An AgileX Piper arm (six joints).
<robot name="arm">
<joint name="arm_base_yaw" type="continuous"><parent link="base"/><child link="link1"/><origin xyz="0 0 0.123"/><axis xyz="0 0 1"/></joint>
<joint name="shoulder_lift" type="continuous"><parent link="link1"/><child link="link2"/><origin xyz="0 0 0" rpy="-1.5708 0 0"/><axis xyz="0 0 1"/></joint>
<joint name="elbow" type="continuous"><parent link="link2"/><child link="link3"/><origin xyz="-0.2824 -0.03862 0"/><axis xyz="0 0 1"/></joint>
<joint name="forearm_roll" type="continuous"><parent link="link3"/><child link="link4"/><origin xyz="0.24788 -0.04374 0" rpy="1.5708 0 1.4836"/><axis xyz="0 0 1"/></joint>
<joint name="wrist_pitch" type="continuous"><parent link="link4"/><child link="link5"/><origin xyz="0 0 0" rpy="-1.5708 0 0"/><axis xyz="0 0 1"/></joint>
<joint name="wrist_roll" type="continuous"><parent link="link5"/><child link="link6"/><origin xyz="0 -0.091 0" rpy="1.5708 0 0"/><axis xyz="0 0 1"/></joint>
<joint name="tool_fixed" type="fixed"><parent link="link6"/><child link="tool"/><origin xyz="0 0 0"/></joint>
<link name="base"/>
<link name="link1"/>
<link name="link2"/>
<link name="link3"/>
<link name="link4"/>
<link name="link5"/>
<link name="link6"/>
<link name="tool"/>
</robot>
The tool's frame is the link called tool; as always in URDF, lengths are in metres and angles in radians. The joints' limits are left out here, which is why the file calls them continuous.
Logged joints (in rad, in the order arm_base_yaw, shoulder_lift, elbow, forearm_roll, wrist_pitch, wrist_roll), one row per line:
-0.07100 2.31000 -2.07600 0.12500 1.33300 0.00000
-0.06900 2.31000 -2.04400 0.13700 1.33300 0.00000
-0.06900 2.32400 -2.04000 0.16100 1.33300 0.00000
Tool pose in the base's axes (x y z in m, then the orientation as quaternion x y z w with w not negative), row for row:
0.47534 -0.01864 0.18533 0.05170 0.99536 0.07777 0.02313
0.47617 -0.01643 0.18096 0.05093 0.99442 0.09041 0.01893
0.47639 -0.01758 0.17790 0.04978 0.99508 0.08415 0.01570
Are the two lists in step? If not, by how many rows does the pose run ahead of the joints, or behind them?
The pose runs 2 rows ahead of the joints: the pose in row i belongs to the joints in row i + 2.
